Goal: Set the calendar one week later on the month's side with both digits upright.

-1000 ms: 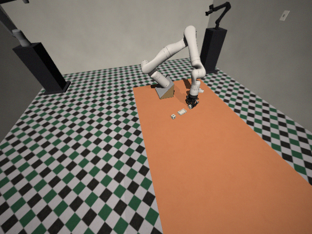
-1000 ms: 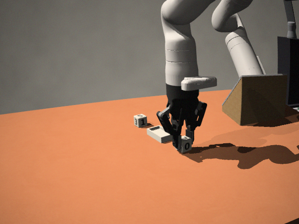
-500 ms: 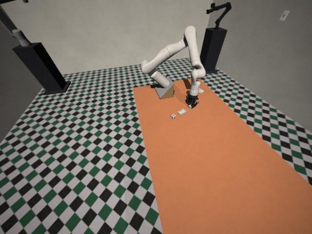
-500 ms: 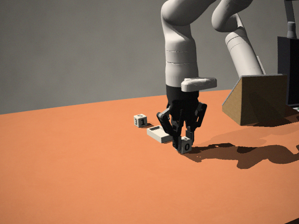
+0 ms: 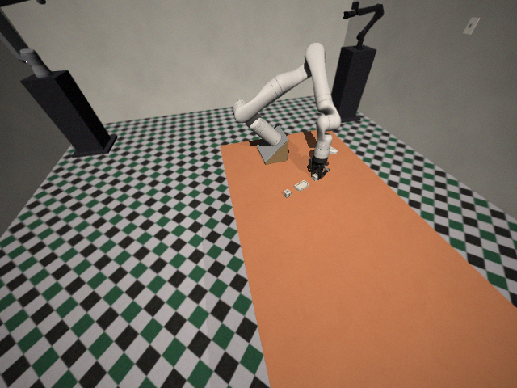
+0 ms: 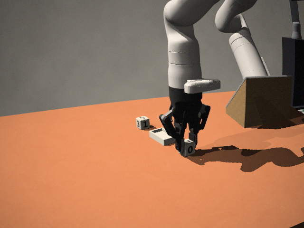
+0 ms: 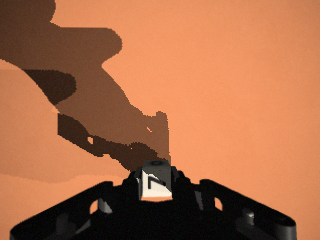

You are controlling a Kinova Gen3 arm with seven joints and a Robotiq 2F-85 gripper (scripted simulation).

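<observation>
The cube is 10 mm below my hand. The rest, counted from my hand: white calendar tray 40 mm ahead, 100 mm to the right, 20 mm below.
</observation>
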